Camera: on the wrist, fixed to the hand. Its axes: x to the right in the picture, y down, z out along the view.
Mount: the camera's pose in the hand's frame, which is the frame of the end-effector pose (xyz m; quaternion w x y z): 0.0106 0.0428 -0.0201 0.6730 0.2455 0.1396 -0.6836
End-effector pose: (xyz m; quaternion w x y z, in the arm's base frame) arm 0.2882 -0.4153 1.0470 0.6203 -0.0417 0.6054 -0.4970
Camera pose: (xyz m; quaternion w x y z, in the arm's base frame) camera 0.2941 -0.3898 1.0062 0.0034 -0.2202 0.3435 -0.9130
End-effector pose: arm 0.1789 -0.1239 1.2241 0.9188 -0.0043 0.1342 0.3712
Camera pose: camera 0.1521 -0.0878 1.2060 0.8544 0.0791 0.3068 -0.4118
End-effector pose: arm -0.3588 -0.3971 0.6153 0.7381 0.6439 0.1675 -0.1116
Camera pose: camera -0.3349 -0.3705 0.6479 0.2390 0.5156 0.6286 -0.5309
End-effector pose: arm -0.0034 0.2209 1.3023 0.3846 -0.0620 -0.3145 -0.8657
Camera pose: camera 0.0221 0.1807 1.3113 0.2738 -0.3885 0.4129 0.7769
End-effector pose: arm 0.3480 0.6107 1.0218 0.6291 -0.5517 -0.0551 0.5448
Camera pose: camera 0.3390 0.5972 0.9761 0.9390 -0.2552 -0.1927 -0.1269
